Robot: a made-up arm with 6 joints. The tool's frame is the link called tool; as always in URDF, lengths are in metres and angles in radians.
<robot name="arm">
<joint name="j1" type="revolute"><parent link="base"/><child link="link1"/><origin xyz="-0.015 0.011 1.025"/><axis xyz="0 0 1"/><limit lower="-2.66" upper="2.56" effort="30" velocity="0.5"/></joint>
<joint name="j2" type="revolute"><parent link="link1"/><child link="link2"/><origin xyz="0.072 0.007 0.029"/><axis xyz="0 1 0"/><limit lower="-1.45" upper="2.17" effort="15" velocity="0.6"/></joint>
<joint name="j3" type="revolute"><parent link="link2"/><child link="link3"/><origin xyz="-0.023 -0.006 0.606"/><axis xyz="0 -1 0"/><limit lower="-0.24" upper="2.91" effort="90" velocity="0.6"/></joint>
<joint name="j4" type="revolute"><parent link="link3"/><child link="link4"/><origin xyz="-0.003 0.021 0.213"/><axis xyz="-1 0 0"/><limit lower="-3.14" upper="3.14" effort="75" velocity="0.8"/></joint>
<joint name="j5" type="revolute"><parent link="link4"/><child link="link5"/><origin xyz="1.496 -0.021 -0.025"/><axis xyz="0 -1 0"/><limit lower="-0.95" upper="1.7" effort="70" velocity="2.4"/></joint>
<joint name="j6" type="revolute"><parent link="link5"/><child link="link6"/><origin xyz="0.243 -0.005 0.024"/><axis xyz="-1 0 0"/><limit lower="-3.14" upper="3.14" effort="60" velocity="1.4"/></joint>
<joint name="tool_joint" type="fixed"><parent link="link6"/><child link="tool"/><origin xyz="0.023 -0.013 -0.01" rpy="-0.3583 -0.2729 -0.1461"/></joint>
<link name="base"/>
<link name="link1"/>
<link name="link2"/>
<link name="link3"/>
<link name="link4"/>
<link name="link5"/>
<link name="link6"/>
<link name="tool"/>
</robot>
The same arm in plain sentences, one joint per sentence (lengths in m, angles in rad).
The arm has six revolute joints in a row. What follows holds with every joint at zero, and every direction is one of the base frame's.
The first joint lies 0.0150 m along -x and 0.0110 m along +y and 1.0250 m along +z from the base frame's origin and turns about +z, from -2.6600 to 2.5600 rad.
The second joint lies 0.0720 m along +x and 0.0070 m along +y and 0.0290 m along +z from the first joint and turns about +y, from -1.4500 to 2.1700 rad.
The third joint lies 0.0230 m along -x and 0.0060 m along -y and 0.6060 m along +z from the second joint and turns about -y, from -0.2400 to 2.9100 rad.
The fourth joint lies 0.0030 m along -x and 0.0210 m along +y and 0.2130 m along +z from the third joint and turns about -x, from -3.1400 to 3.1400 rad.
The fifth joint lies 1.4960 m along +x and 0.0210 m along -y and 0.0250 m along -z from the fourth joint and turns about -y, from -0.9500 to 1.7000 rad.
The sixth joint lies 0.2430 m along +x and 0.0050 m along -y and 0.0240 m along +z from the fifth joint and turns about -x, from -3.1400 to 3.1400 rad.
The tool frame, which is the frame that the pose is given for, lies 0.0230 m along +x and 0.0130 m along -y and 0.0100 m along -z from the sixth joint; its axes are the base frame's turned by roll -0.3583, pitch -0.2729 and yaw -0.1461 rad (as in URDF: about the fixed x, then y, then z).

